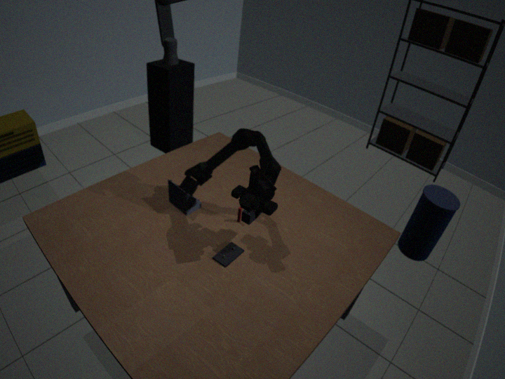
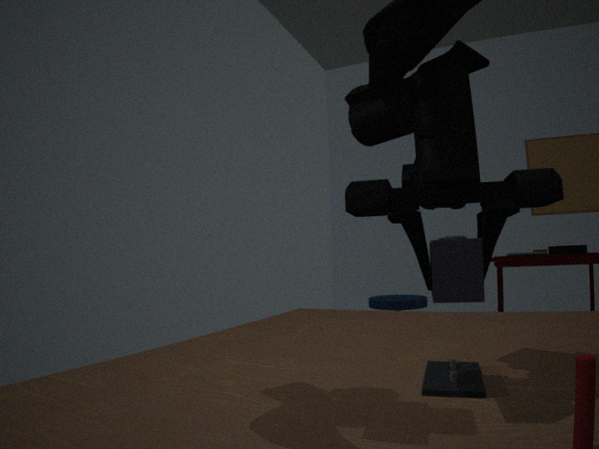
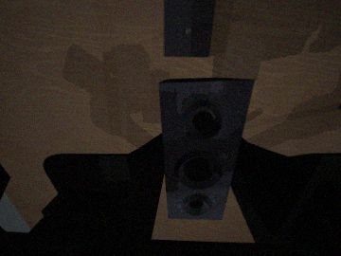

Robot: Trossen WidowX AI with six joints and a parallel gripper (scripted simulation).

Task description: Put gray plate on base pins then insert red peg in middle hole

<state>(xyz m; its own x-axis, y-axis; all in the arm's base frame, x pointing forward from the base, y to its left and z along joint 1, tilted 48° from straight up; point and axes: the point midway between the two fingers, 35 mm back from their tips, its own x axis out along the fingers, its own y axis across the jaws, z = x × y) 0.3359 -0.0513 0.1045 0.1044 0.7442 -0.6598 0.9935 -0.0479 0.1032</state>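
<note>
Right now my gripper tip is 140 mm to the left of the dark base and 120 mm above it. From my gripper tip the other things lie so: red peg: 100 mm behind, 50 mm to the left, 90 mm below; then gray plate: 30 mm above.
</note>
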